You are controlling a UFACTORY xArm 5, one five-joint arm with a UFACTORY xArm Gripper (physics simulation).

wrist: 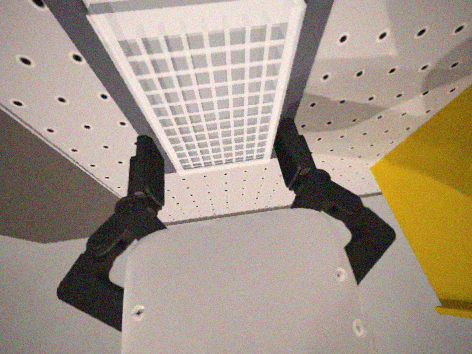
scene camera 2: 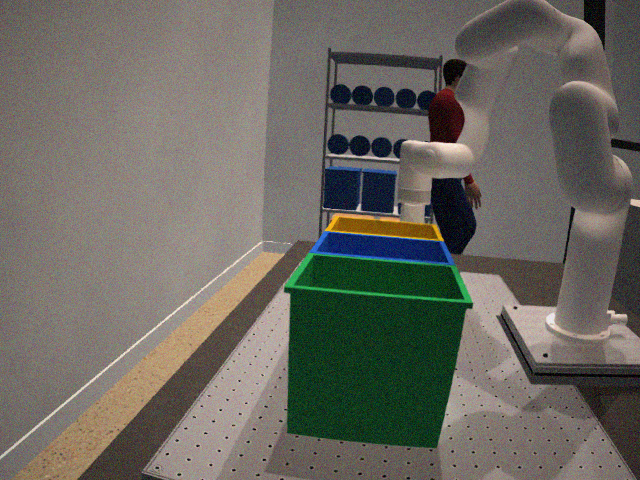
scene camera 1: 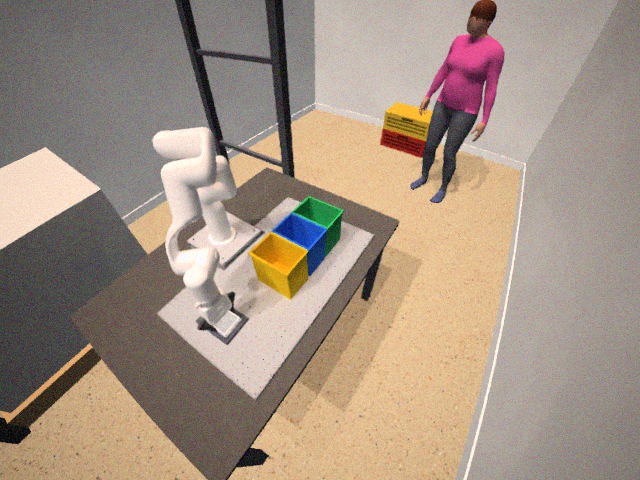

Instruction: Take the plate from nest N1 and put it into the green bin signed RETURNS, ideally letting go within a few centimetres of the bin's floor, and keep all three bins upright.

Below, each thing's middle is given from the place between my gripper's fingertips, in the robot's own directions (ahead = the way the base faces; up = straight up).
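Offsets from my hand: white gridded plate [wrist: 212, 87], 2 cm behind, 1 cm below; yellow bin [scene camera 1: 282, 265], 28 cm to the left of it, 7 cm ahead, 6 cm above; blue bin [scene camera 2: 331, 243], 41 cm to the left of it, 8 cm ahead, 6 cm above; green bin [scene camera 2: 373, 344], 54 cm to the left of it, 8 cm ahead, 6 cm above.
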